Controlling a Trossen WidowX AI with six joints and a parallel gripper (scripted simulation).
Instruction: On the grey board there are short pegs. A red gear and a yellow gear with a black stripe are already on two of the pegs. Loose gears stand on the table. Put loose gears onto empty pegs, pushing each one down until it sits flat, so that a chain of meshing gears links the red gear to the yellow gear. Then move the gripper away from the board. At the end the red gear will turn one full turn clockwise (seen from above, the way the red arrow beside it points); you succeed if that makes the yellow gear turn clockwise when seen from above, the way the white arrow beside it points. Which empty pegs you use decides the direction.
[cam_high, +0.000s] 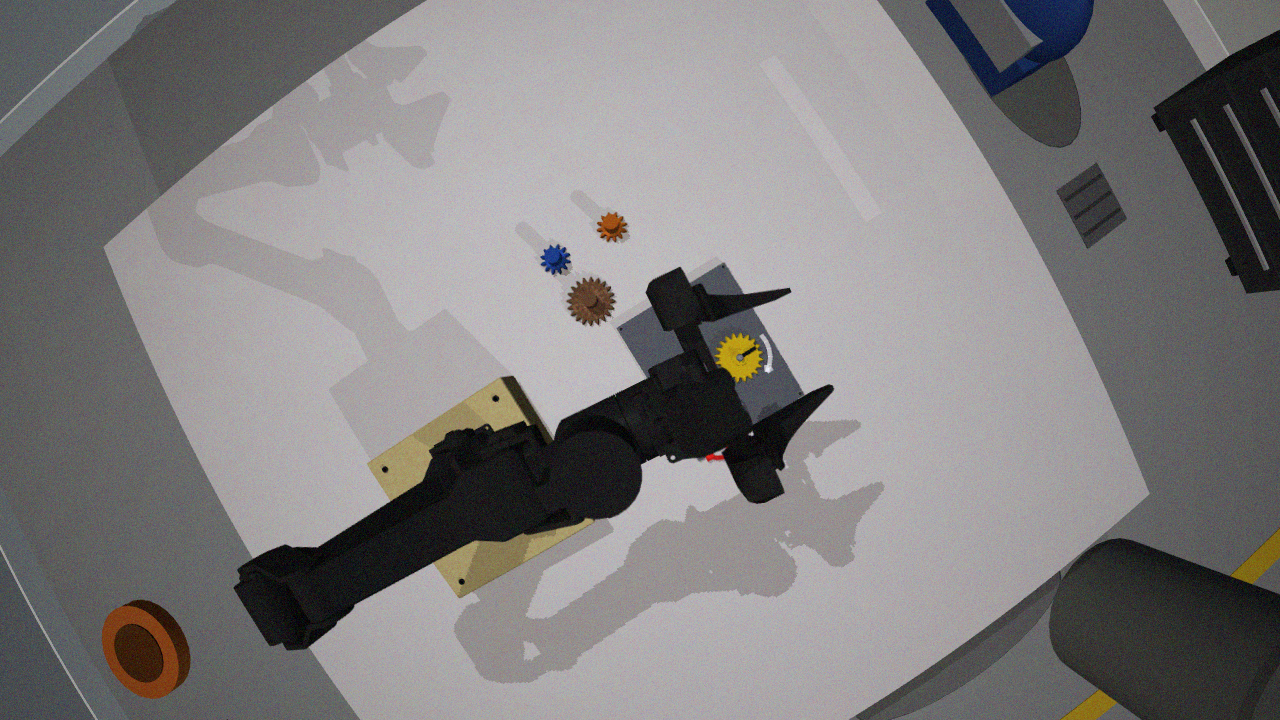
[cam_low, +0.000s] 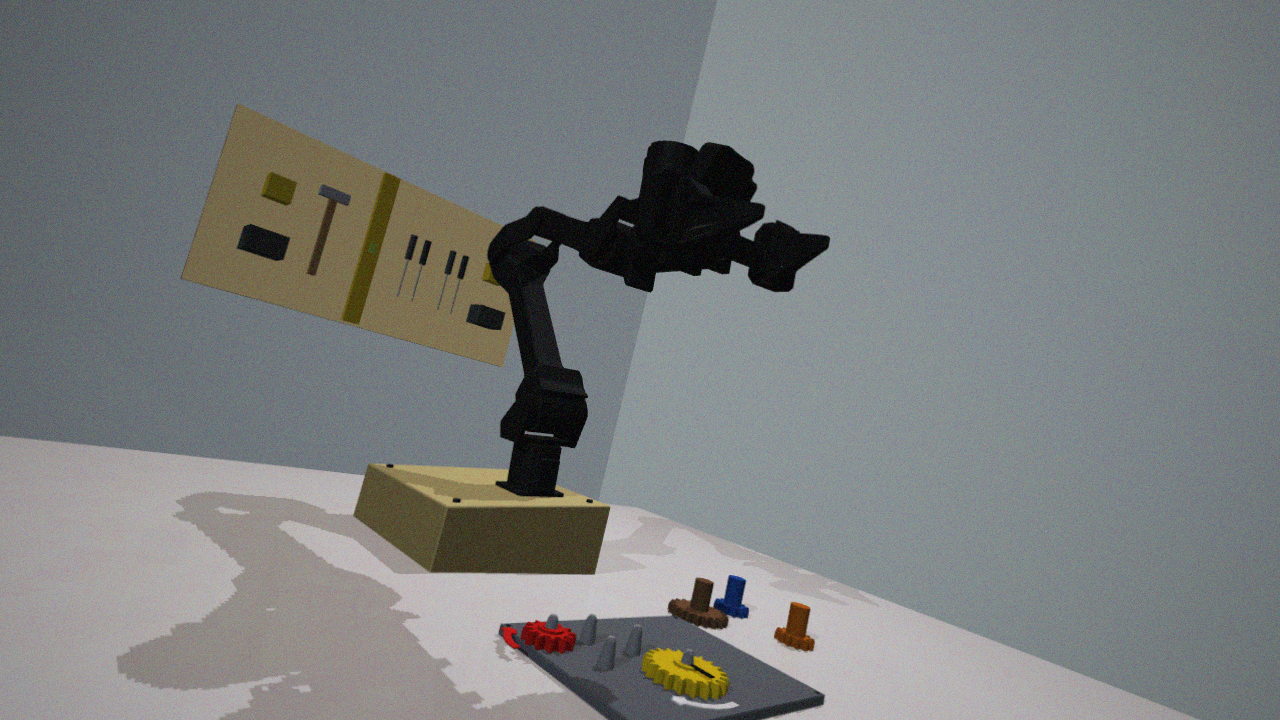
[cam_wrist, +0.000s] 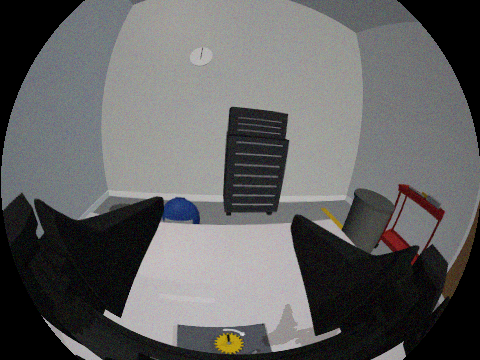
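The brown gear lies 360 mm below my gripper tip, 150 mm to the left of it and 150 mm behind it. Also, from my gripper tip: yellow gear 360 mm below, 10 mm to the right, 10 mm behind; red gear 360 mm below, 90 mm to the right, 80 mm behind; orange gear 360 mm below, 230 mm to the left, 70 mm behind.
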